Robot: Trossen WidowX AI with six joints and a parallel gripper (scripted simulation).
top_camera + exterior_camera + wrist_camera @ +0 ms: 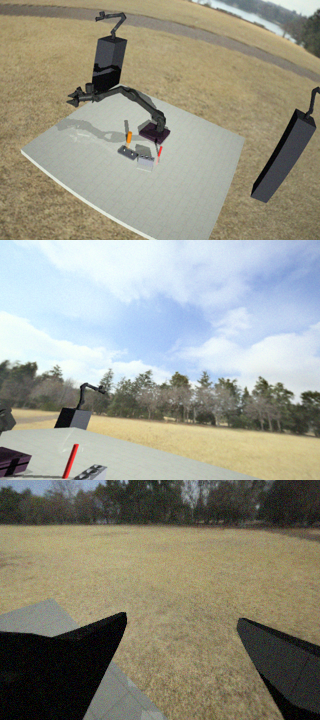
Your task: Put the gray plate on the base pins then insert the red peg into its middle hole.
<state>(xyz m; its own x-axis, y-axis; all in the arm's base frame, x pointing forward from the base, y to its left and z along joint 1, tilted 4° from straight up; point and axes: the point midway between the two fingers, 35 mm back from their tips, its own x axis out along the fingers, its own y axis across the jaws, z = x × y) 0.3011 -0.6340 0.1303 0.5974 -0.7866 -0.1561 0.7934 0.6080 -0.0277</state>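
The gray plate lies 740 mm to the left of my gripper tip, 110 mm below it and 40 mm ahead of it. Round my gripper tip: orange cylinder (550 mm to the left, 110 mm below, 70 mm behind); then red peg (780 mm to the left, 110 mm below, 80 mm behind); then gray base (610 mm to the left, 140 mm below, 40 mm ahead).
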